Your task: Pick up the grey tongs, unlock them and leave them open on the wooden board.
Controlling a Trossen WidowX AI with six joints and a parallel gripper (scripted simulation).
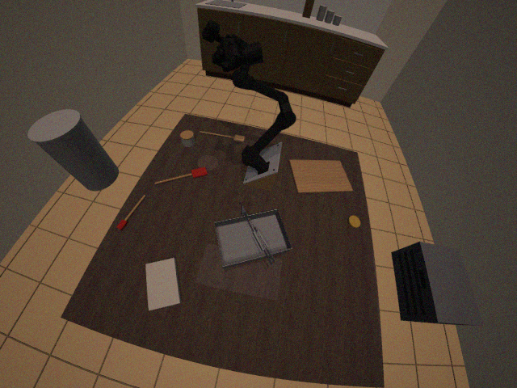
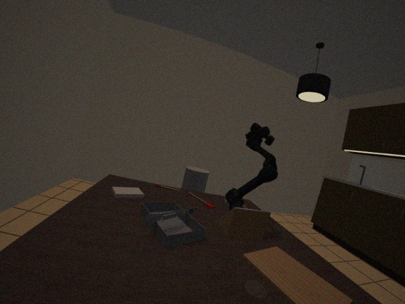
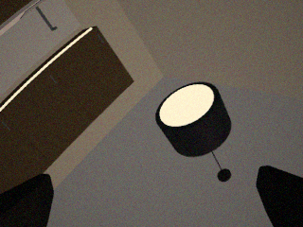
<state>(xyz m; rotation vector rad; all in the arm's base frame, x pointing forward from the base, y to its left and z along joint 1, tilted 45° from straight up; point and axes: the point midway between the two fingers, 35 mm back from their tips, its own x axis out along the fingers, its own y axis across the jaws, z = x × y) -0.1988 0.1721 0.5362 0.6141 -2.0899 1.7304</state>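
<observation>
Right now the grey roasting tin is 58 cm ahead of my gripper tip, 28 cm to the left of it and 58 cm below it. The rest, counted from my gripper tip: yellow lock piece 52 cm ahead, 25 cm to the left, 54 cm below; then small jar 6 cm ahead, 22 cm to the right, 58 cm below; then wooden board 12 cm ahead, 62 cm to the left, 61 cm below.
</observation>
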